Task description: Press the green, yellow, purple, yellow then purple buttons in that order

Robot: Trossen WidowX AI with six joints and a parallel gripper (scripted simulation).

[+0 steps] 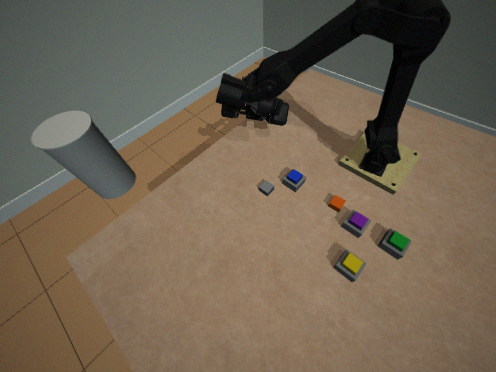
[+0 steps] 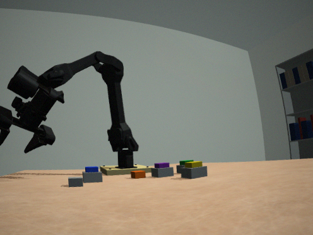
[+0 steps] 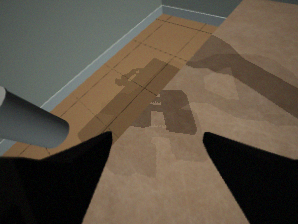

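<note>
The green button is 50 cm to the left of my gripper tip, 15 cm ahead of it and 6 cm below it. The rest, counted from my gripper tip: blue button 22 cm to the left, 11 cm ahead, 6 cm below; then orange block 35 cm to the left, 12 cm ahead, 8 cm below; then grey block 17 cm ahead, 16 cm to the left, 8 cm below.
</note>
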